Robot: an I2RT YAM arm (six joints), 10 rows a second.
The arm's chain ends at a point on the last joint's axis. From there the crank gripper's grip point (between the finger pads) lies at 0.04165 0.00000 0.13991 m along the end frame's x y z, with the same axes.
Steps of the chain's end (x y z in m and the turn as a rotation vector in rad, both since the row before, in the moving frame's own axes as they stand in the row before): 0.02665, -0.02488, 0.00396, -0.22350, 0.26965, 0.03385; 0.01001, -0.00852, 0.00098, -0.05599, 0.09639, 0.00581; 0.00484, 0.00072, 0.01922, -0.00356, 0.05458, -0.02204; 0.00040, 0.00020, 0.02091, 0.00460, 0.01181, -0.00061
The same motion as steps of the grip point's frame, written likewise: 0.06156, 0.00652, -0.01569, -0.22350, 0.26965, 0.03385; 0.02325, -0.00053, -0.00390, -0.05599, 0.09639, 0.00581; 0.01241, 0.00021, 0.01674, -0.00356, 0.05458, -0.02204; 0.00205, -0.00047, 0.02041, 0.00460, 0.01181, -0.00061
